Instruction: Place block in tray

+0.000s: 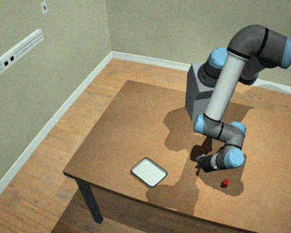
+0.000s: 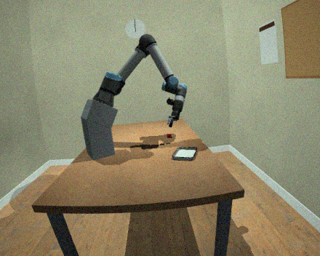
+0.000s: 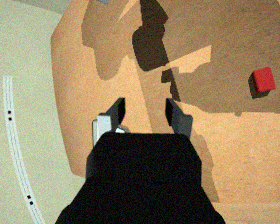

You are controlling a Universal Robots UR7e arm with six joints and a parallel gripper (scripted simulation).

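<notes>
Now: the small red block 2 cm ahead of my hand, 14 cm to the left of it and 13 cm below it. From my hand the other things lie so: white tray 2 cm ahead, 27 cm to the right, 13 cm below.
</notes>
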